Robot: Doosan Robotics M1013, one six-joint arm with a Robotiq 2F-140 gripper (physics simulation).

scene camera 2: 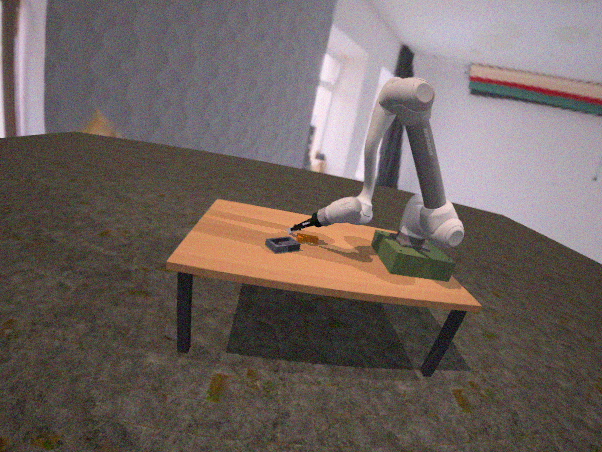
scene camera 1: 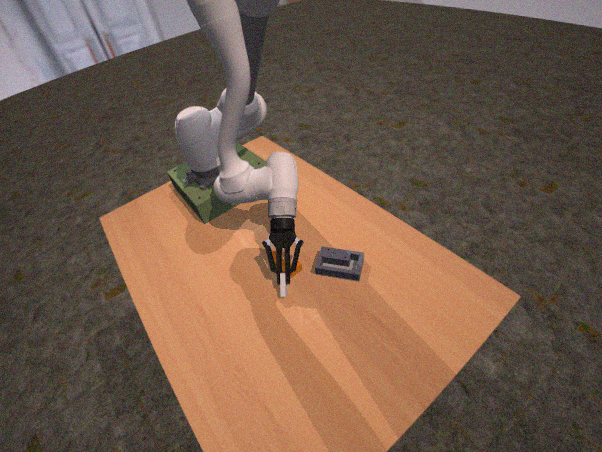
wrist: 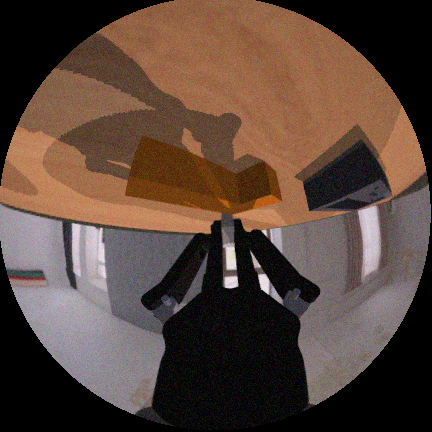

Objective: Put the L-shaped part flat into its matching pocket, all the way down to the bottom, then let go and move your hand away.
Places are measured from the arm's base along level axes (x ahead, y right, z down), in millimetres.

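Pixels of known places: gripper, fingertip midpoint: (scene camera 2: 287,231) (scene camera 1: 283,296); arm's base at its link origin: (scene camera 2: 409,243) (scene camera 1: 212,171).
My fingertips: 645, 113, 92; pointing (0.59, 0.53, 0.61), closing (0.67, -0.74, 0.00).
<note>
For each thing: its top centre in the pictures, then the offset to it from my fingertips, as dx, dy, dz. Level surfaces: height alone.
- orange L-shaped part at its top centre: (wrist: 211,196) (scene camera 1: 283,259) (scene camera 2: 308,236) -102, -79, -18
- dark grey block with the L-shaped pocket, top centre: (wrist: 361,202) (scene camera 1: 339,259) (scene camera 2: 283,241) +29, -205, -25
- wooden table at its surface level: dz +12
The orange L-shaped part (scene camera 1: 294,269) (scene camera 2: 307,239) (wrist: 185,177) lies on the table, partly hidden behind my fingers in scene camera 1. The dark grey block with the L-shaped pocket (scene camera 1: 338,274) (scene camera 2: 283,247) (wrist: 345,180) sits beside it, to the right in scene camera 1. Its pocket shows no part inside. My gripper (scene camera 1: 283,292) (scene camera 2: 290,231) (wrist: 226,212) is shut with its pale fingertips together and nothing between them. It is tilted and hangs above the table, close to the orange part. The exact gap to the part is hard to tell.
The wooden table (scene camera 1: 190,320) (scene camera 2: 235,270) carries everything. The arm stands on a green base block (scene camera 1: 205,207) (scene camera 2: 417,262) at one end of the table. The arm's shadows fall across the table and the orange part.
</note>
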